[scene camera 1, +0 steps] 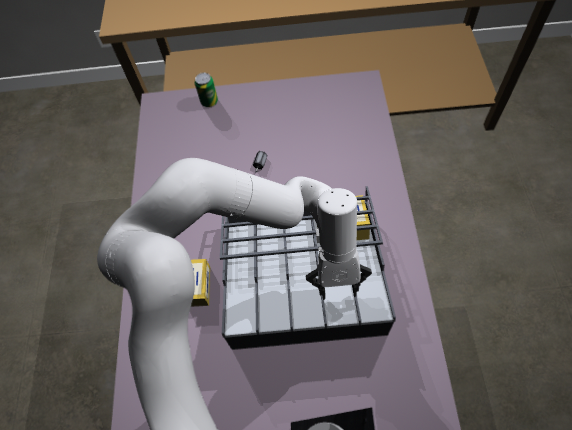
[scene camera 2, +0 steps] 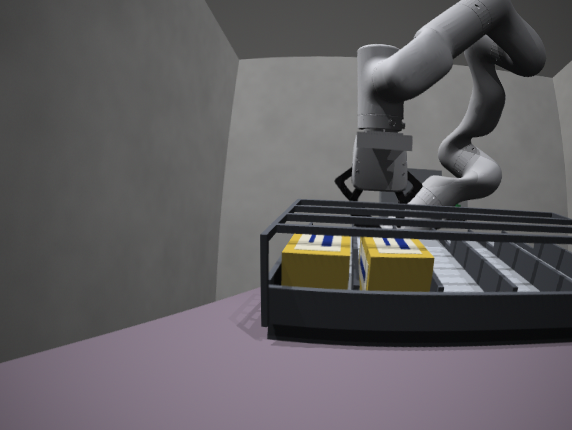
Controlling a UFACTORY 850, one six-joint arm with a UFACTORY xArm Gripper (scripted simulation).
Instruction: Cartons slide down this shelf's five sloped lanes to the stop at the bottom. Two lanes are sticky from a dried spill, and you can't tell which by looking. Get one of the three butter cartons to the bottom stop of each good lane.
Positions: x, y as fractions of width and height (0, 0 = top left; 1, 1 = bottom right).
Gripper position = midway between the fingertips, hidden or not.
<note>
I see my gripper (scene camera 2: 0.66, 0.52), a yellow butter carton (scene camera 2: 0.55, 0.61) and a yellow butter carton (scene camera 2: 0.67, 0.62).
My gripper is seen too in scene camera 1 (scene camera 1: 0.59, 0.68).
</note>
